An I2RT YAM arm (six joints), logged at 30 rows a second.
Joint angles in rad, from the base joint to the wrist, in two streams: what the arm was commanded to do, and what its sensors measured. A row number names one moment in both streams.
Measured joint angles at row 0:
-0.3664 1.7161 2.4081 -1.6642 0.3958 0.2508
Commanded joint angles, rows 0 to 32:
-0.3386 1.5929 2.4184 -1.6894 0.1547 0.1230
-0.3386 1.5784 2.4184 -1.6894 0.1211 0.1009
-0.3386 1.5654 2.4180 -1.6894 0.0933 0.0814
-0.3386 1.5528 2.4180 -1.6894 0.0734 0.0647
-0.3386 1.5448 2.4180 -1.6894 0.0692 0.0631
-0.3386 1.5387 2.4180 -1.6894 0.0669 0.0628
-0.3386 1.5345 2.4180 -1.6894 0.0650 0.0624
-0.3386 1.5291 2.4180 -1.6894 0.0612 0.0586
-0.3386 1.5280 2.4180 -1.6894 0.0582 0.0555
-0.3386 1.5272 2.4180 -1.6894 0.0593 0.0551
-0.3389 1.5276 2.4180 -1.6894 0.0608 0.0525
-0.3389 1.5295 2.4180 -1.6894 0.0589 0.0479
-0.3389 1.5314 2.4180 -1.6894 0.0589 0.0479
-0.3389 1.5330 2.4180 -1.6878 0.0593 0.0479
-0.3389 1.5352 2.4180 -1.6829 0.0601 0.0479
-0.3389 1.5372 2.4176 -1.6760 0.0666 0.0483
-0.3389 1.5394 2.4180 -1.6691 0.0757 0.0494
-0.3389 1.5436 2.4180 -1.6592 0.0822 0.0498
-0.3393 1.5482 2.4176 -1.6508 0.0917 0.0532
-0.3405 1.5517 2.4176 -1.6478 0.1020 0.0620
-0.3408 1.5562 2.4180 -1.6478 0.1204 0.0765
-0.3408 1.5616 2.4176 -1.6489 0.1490 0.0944
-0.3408 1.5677 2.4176 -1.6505 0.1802 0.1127
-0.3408 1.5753 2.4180 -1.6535 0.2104 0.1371
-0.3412 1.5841 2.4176 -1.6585 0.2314 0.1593
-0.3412 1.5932 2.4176 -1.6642 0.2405 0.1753
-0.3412 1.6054 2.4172 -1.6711 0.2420 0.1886
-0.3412 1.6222 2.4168 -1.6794 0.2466 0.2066
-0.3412 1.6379 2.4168 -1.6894 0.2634 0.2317
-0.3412 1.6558 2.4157 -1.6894 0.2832 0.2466
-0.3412 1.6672 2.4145 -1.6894 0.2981 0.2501
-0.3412 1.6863 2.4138 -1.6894 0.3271 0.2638
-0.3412 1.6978 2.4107 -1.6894 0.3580 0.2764
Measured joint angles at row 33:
-0.3386 1.6550 2.4088 -1.6917 0.2455 0.1989
